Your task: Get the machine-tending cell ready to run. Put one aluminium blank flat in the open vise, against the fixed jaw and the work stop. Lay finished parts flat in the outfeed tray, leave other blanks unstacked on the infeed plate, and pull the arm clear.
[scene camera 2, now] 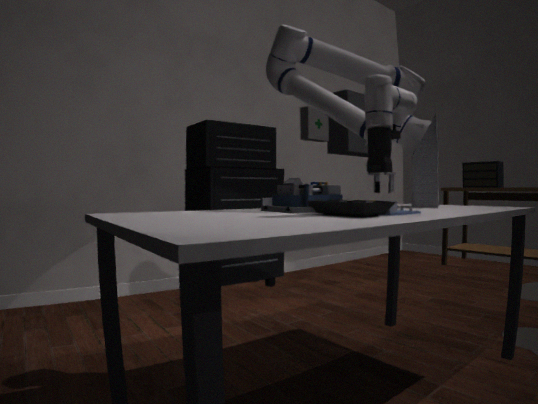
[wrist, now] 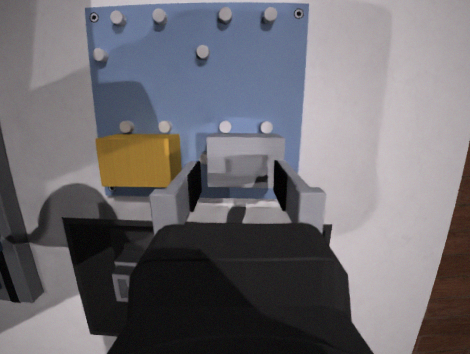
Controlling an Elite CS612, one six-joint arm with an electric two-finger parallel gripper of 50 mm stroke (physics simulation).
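Frame: origin at the arm's base, x ahead, y left, z up, level; centimetres.
Seen in the pictures: gripper, fingertip midpoint: (scene camera 2: 384,192) (wrist: 237,176); arm's base, origin of the base link: (scene camera 2: 424,140).
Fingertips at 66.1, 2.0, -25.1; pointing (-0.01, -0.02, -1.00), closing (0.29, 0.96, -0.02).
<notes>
Pixels of each thing's top centre, then the offset from my fingertips to it, as dx, dy, dz. "spot": a spot on its surface instead. Level surfaces: height alone.
- grey aluminium blank, middle of its top: (wrist: 245,163) (scene camera 2: 386,200) -0.2, +0.7, -2.4
- blue infeed plate, middle of its top: (wrist: 195,107) (scene camera 2: 383,210) -5.6, -2.2, -6.0
- yellow block, middle of its top: (wrist: 133,163) -2.9, -7.9, -2.4
- grey part, middle of its top: (wrist: 140,289) +8.5, -12.3, -2.1
- vise, middle of its top: (scene camera 2: 307,184) -8.0, -33.3, +3.1
- grey shape, middle of its top: (scene camera 2: 293,177) -1.2, -35.2, +5.5
- vise's base edge, surface spot: (wrist: 22,272) spot: +4.9, -27.5, -4.9
- table, its level: dz -6.8
My gripper (scene camera 2: 384,186) (wrist: 237,176) is open and empty, pointing down above the infeed plate's near edge. In the wrist view a grey aluminium blank (wrist: 245,159) lies at the near right of the blue infeed plate (wrist: 255,85) (scene camera 2: 407,212), partly seen between the fingers. A yellow block (wrist: 135,161) lies to its left, apart from it. The black outfeed tray (wrist: 90,295) (scene camera 2: 345,208) holds a grey part (wrist: 121,282), largely hidden by the gripper body. The vise (scene camera 2: 307,199) stands left of the tray in the scene view; a grey shape (scene camera 2: 294,182) rises above it, too small to identify.
Several pegs stand on the infeed plate. The vise's base edge (wrist: 22,272) shows at the left of the wrist view. A tall grey panel (scene camera 2: 426,172) stands at the back right of the table (scene camera 2: 210,232). Dark cabinets (scene camera 2: 232,145) stand behind the table.
</notes>
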